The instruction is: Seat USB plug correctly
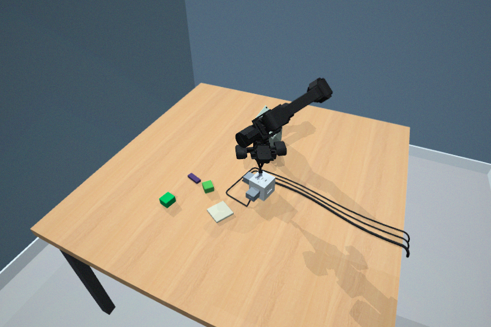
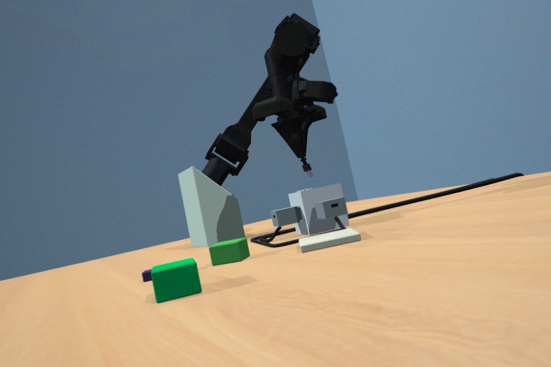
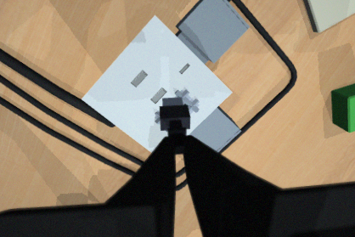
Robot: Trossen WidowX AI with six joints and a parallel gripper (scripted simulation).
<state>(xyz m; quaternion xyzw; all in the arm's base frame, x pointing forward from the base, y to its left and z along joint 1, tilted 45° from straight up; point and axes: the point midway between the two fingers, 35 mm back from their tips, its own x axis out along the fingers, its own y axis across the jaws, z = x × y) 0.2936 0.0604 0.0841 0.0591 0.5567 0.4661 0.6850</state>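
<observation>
Now: the USB plug 2 cm below my gripper tip. Also, from my gripper tip: cream tile (18 cm ahead, 9 cm to the right, 13 cm below); then purple block (7 cm ahead, 28 cm to the right, 13 cm below).
</observation>
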